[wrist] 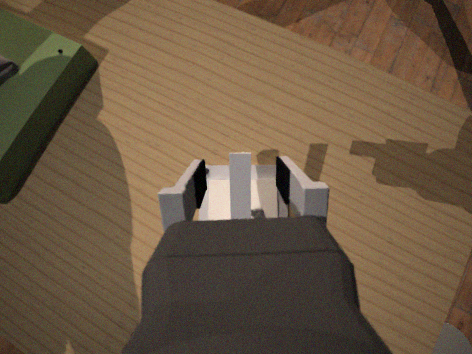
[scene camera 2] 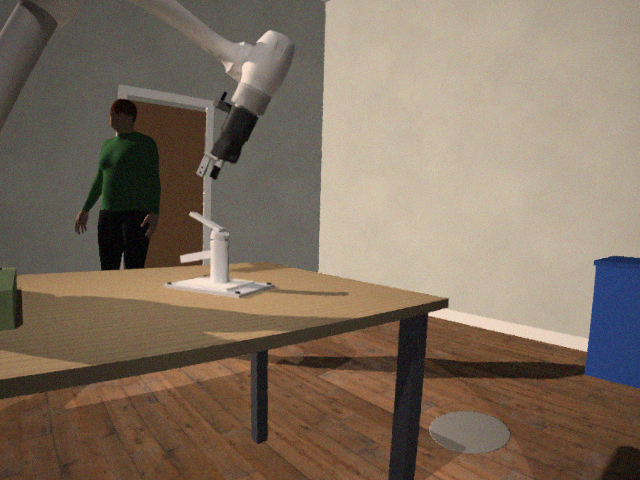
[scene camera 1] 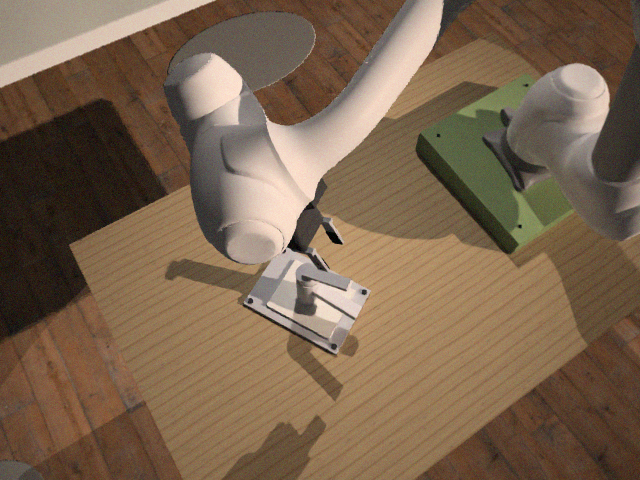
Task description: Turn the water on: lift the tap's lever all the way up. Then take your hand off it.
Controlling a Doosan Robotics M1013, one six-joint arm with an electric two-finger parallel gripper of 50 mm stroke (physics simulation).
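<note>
The white tap stands upright on its base plate. Its lever slopes steeply up from the top of the body to its free end, above the spout. My gripper is open and empty. In scene camera 2 it hangs above the lever, with a visible gap, and touches no part of the tap. In the wrist view the lever shows between the two fingers, farther away, and its lower end is hidden by the gripper body.
The tap stands on a wooden table. A green block bears the arm's base. A person in green stands behind the table, and a blue cabinet stands at the right.
</note>
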